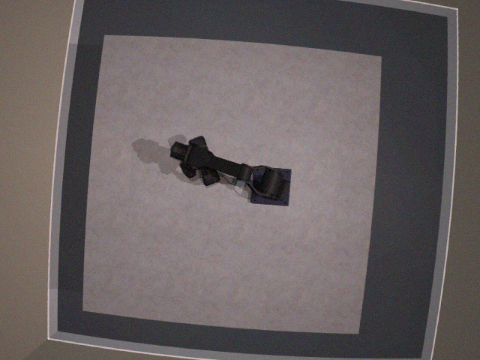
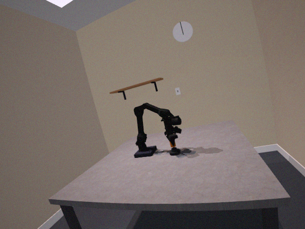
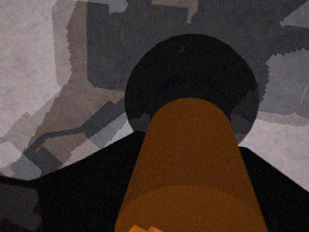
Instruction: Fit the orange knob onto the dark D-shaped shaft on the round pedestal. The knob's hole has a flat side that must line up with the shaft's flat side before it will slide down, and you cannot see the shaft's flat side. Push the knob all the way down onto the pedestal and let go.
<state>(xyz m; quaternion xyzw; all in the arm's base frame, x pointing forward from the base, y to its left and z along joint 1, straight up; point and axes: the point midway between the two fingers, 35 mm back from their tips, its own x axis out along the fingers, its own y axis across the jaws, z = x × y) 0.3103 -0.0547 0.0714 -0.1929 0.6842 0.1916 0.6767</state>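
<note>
Now: the orange knob 20 mm above my gripper tip. The rest, counted from my gripper tip: round dark pedestal: 40 mm below.
</note>
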